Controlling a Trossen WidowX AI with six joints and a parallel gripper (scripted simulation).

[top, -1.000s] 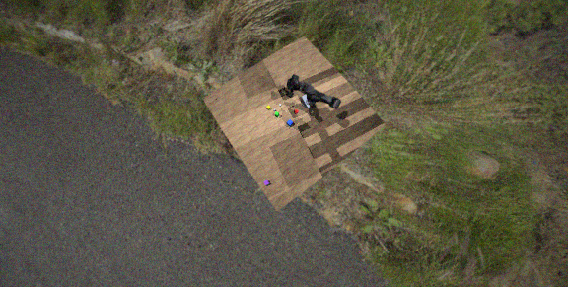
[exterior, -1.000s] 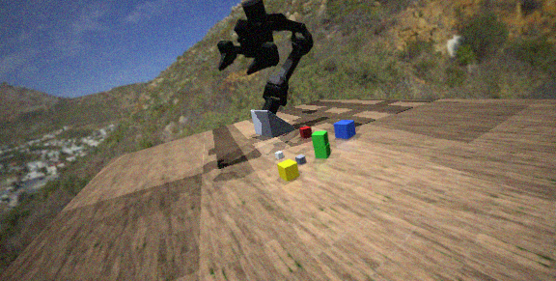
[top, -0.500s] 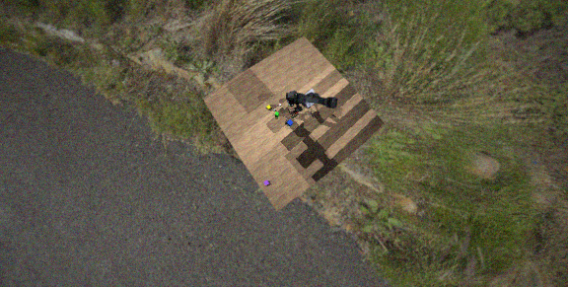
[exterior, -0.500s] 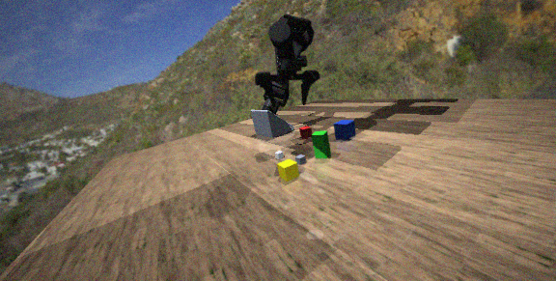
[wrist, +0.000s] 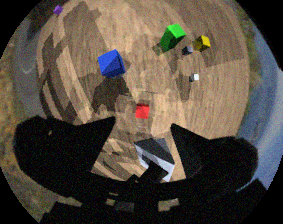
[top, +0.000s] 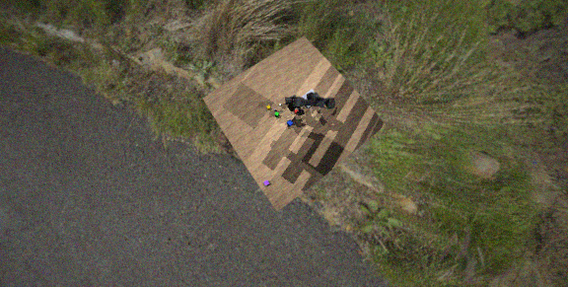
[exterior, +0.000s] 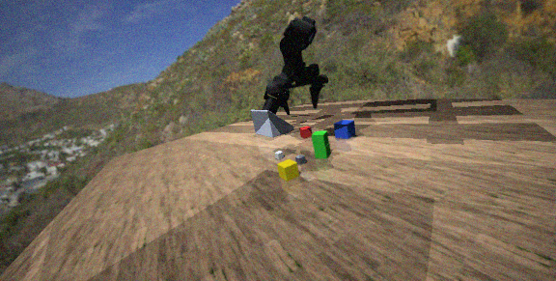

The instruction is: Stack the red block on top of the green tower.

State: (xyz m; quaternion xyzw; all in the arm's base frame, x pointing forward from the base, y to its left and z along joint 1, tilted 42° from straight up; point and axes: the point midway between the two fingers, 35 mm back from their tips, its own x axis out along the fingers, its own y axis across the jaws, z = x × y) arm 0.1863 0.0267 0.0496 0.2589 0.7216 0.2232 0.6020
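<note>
Right now my gripper tip is 7 cm above the red block. From my gripper tip the other things lie so: purple block (55 cm ahead, 43 cm to the left, 6 cm below); then yellow cube (20 cm ahead, 17 cm to the right, 7 cm below); then blue cube (11 cm ahead, 7 cm to the left, 6 cm below).
</note>
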